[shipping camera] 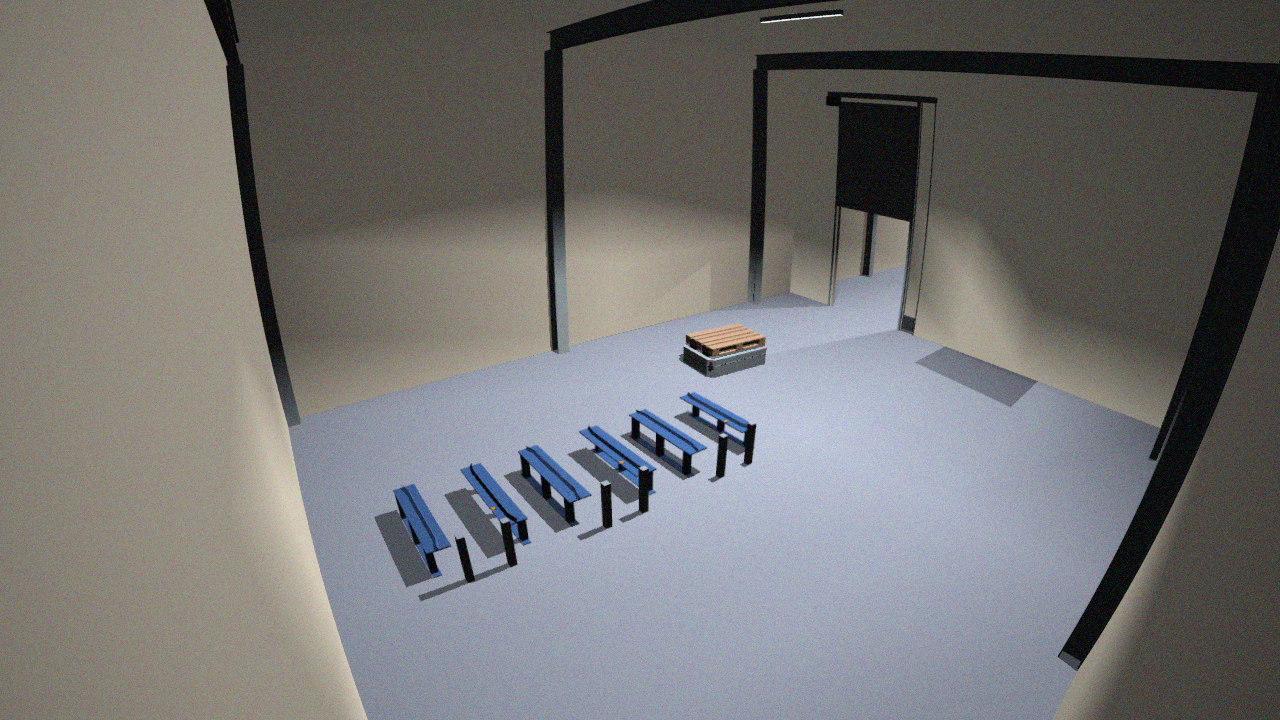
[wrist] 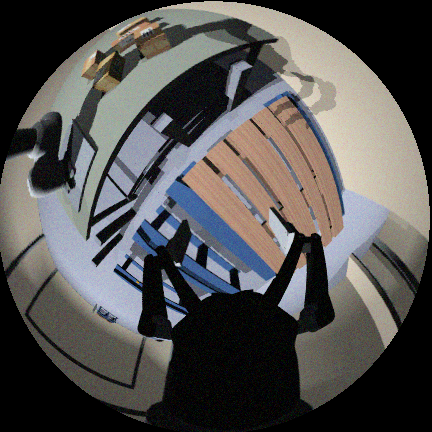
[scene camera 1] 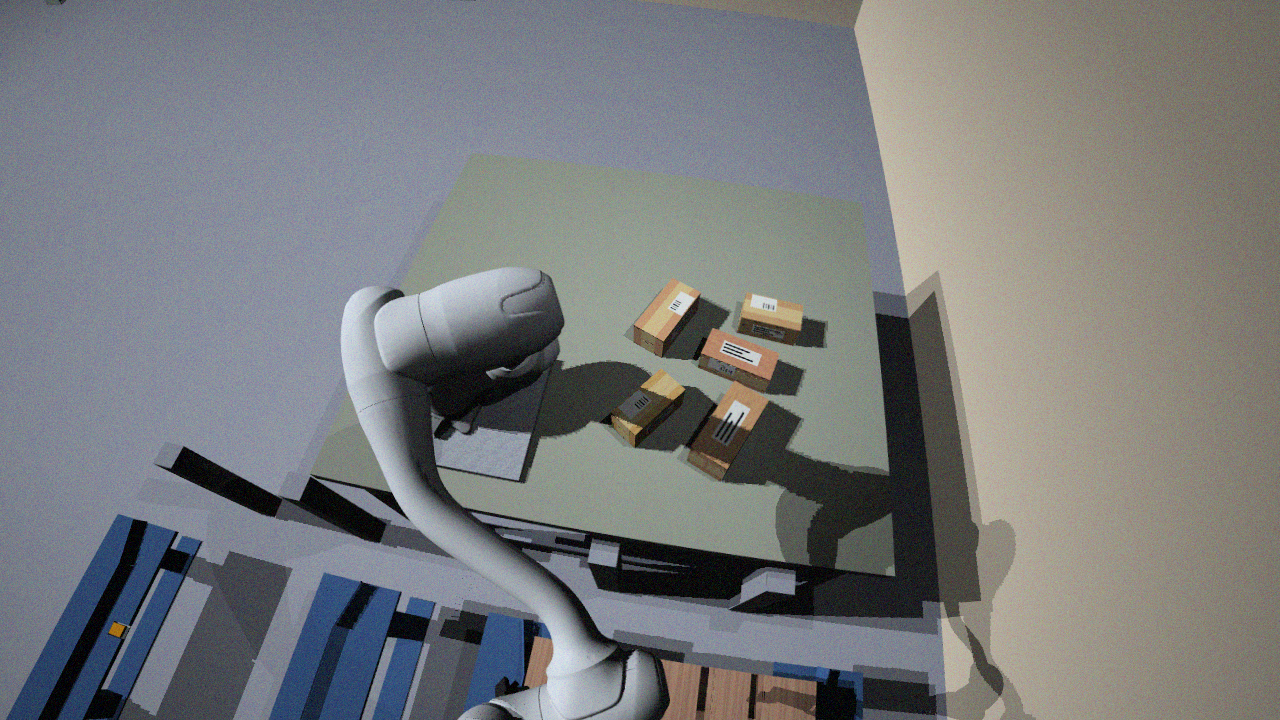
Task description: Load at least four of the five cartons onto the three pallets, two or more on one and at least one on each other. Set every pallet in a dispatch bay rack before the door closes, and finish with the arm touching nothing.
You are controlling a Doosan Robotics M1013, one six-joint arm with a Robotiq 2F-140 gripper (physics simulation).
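Frame: origin at the arm's base, x right, y ahead, z up, level; metres.
Where they show: gripper, between the fingertips: (wrist: 228, 221); arm's base, origin of its link: (wrist: 66, 171) (scene camera 1: 455, 397).
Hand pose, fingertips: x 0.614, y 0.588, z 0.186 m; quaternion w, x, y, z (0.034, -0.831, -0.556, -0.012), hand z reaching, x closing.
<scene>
Each offset is from my fingertips to the centre of the thing. Level surfaces: height alone.
Five cartons {dx -1.080, dy -0.102, dz -0.165 m} (scene camera 1: 666, 315) {dx -1.191, dy +0.203, dz -0.169 m} (scene camera 1: 771, 315) {dx -1.007, dy +0.144, dz -0.170 m} (scene camera 1: 739, 356) {dx -0.766, dy -0.057, dz -0.165 m} (scene camera 1: 647, 407) {dx -0.773, dy +0.171, dz -0.159 m} (scene camera 1: 729, 429) stand apart on the green table {dz -0.211 m} (scene camera 1: 572, 223). Several also show at the upper left of the wrist view. My gripper (wrist: 228, 221) is open, its fingers wide apart with nothing between them; the arm mostly hides it in the scene view. One wooden pallet (scene camera 1: 729, 694) (wrist: 225, 202) lies bare on blue supports beside the table. Another bare pallet (shipping camera: 726, 336) rides on a grey transporter (shipping camera: 738, 362). The three dispatch bay racks (shipping camera: 554, 471) hold no pallet. The door (shipping camera: 877, 161) is partly raised. A third pallet does not show.
Blue rack beams (scene camera 1: 335, 644) without a pallet stand left of the loaded supports. Dark posts {dx -0.133, dy -1.507, dz -0.661 m} (scene camera 1: 223, 480) stand near the table's front left corner. The arm (scene camera 1: 474, 528) reaches across the table's front edge. Dark posts (shipping camera: 606, 505) stand at the ends of the dispatch racks.
</scene>
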